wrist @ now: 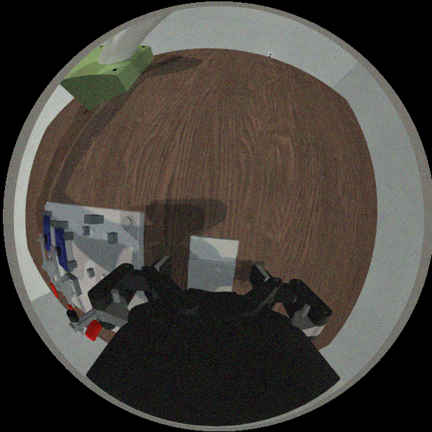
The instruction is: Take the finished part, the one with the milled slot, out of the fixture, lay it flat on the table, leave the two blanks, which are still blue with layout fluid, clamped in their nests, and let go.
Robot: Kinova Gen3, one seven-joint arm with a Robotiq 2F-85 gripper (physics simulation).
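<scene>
The finished part point(213, 266), a plain grey block, lies on the brown wooden table point(240, 150) at the lower middle of the wrist view. A line crosses its upper face; I cannot tell whether this is the slot. My gripper point(211, 270) is open, with one fingertip on each side of the part and a gap on both sides. The gripper body hides the part's near end. Two blue blanks point(61, 249) point(47, 232) sit side by side in the grey fixture point(131, 247) at the left, beside its toggle clamps.
The fixture plate's right edge is a short way left of the part. Small grey blocks stand up from the plate. Red clamp handles point(93, 330) point(54, 290) show at the lower left. A green pedestal point(100, 80) with a pale arm column stands at the upper left.
</scene>
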